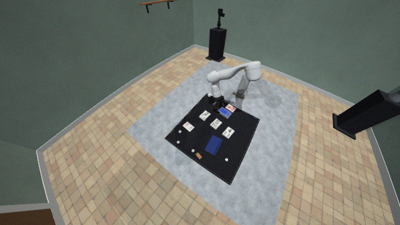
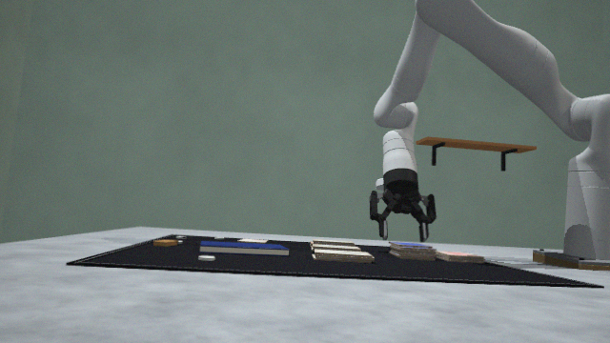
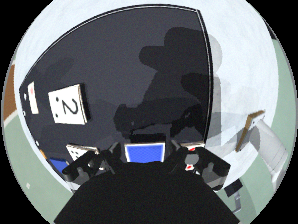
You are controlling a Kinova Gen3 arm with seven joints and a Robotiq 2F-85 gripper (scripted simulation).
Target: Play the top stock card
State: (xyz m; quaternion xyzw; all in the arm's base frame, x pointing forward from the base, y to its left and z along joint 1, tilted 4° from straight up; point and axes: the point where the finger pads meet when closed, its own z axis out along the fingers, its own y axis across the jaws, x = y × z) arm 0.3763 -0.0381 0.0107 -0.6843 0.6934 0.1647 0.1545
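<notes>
The blue-backed card lies 40 mm to the left of my hand and 20 mm below it.
</notes>
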